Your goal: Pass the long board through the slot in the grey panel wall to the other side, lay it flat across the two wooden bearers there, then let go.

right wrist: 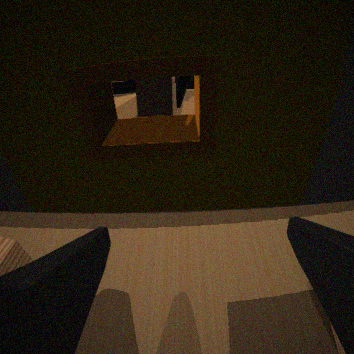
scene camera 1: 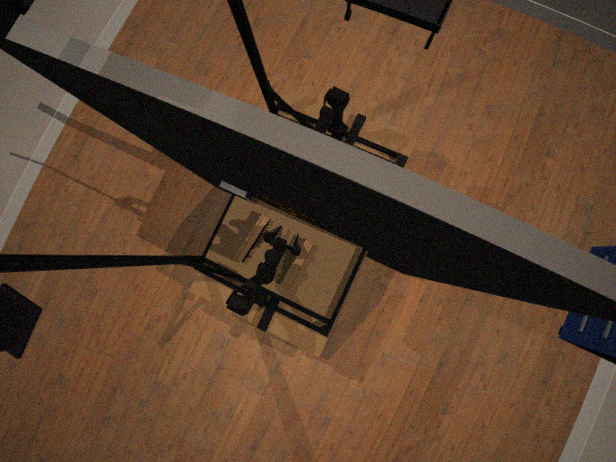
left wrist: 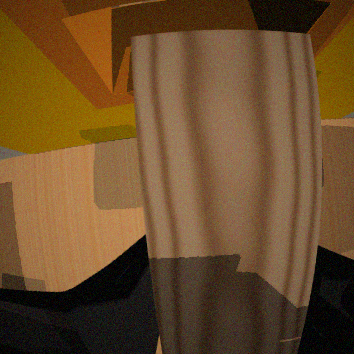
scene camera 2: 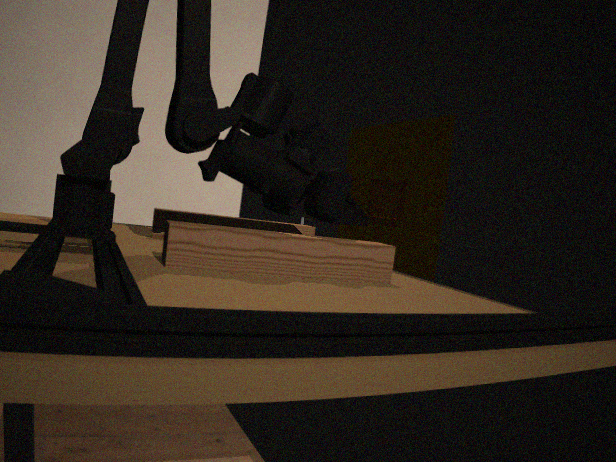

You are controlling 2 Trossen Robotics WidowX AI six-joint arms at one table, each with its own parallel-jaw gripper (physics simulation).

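Observation:
The long board (left wrist: pixel 227 150) fills the middle of the left wrist view, shut between the fingers of my left gripper (left wrist: pixel 208 227). Its far end is in front of the orange-framed slot (left wrist: pixel 85 35); I cannot tell whether it is inside. In the right wrist view the slot's orange sill (right wrist: pixel 155 130) shows, with no board plainly visible in the opening. My right gripper (right wrist: pixel 199 232) (scene camera 2: pixel 352 207) (scene camera 1: pixel 286 239) is open and empty, above the table on the bearers' side. The front bearer (scene camera 2: pixel 280 255) and the rear bearer (scene camera 2: pixel 200 218) stand side by side, apart.
The tall grey panel wall (scene camera 1: pixel 380 175) (scene camera 2: pixel 525 175) crosses between the two arm stations, heavily shaded on the bearers' side. A yellow area (scene camera 2: pixel 400 165) surrounds the slot. The black table frame (scene camera 2: pixel 300 332) runs along the near edge. A blue object (scene camera 1: pixel 590 332) stands at the far right.

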